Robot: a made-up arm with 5 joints.
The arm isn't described. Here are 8 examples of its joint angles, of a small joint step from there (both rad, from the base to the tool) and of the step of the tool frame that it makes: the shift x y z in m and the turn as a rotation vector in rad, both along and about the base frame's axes.
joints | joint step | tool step
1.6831 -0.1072 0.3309 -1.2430 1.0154 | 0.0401 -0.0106 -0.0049 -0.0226 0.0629 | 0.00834 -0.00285 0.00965 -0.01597 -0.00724 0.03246
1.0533 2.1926 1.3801 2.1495 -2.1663 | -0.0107 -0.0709 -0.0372 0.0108 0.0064 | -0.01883 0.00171 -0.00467 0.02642 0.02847 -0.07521
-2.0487 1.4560 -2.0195 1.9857 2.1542 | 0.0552 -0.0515 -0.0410 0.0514 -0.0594 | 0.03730 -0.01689 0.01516 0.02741 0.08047 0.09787
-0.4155 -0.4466 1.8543 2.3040 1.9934 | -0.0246 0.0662 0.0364 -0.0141 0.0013 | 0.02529 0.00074 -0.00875 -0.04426 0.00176 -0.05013
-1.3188 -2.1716 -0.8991 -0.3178 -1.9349 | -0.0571 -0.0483 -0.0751 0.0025 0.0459 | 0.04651 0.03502 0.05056 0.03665 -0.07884 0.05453
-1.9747 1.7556 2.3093 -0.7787 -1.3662 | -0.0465 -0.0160 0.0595 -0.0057 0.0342 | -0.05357 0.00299 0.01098 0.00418 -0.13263 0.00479
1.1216 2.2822 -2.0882 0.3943 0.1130 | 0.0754 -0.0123 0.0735 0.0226 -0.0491 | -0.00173 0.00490 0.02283 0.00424 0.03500 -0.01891
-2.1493 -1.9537 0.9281 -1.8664 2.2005 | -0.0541 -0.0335 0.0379 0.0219 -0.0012 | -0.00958 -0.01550 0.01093 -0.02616 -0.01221 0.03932
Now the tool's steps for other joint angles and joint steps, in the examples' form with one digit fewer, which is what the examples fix.
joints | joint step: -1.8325 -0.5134 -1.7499 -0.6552 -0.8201 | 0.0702 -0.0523 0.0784 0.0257 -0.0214
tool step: 0.0181 0.0147 -0.0572 0.0313 0.1220 0.0442
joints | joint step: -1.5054 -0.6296 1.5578 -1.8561 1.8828 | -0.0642 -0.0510 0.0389 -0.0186 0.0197
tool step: -0.0149 0.0000 0.0336 0.0160 -0.0291 0.0317
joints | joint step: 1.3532 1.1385 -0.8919 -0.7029 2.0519 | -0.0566 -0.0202 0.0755 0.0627 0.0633
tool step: -0.0259 0.0245 -0.0287 -0.0485 -0.1604 -0.1062
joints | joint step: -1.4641 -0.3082 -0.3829 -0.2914 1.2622 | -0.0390 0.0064 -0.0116 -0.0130 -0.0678
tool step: 0.0215 -0.0007 -0.0076 -0.0789 -0.0491 -0.0192
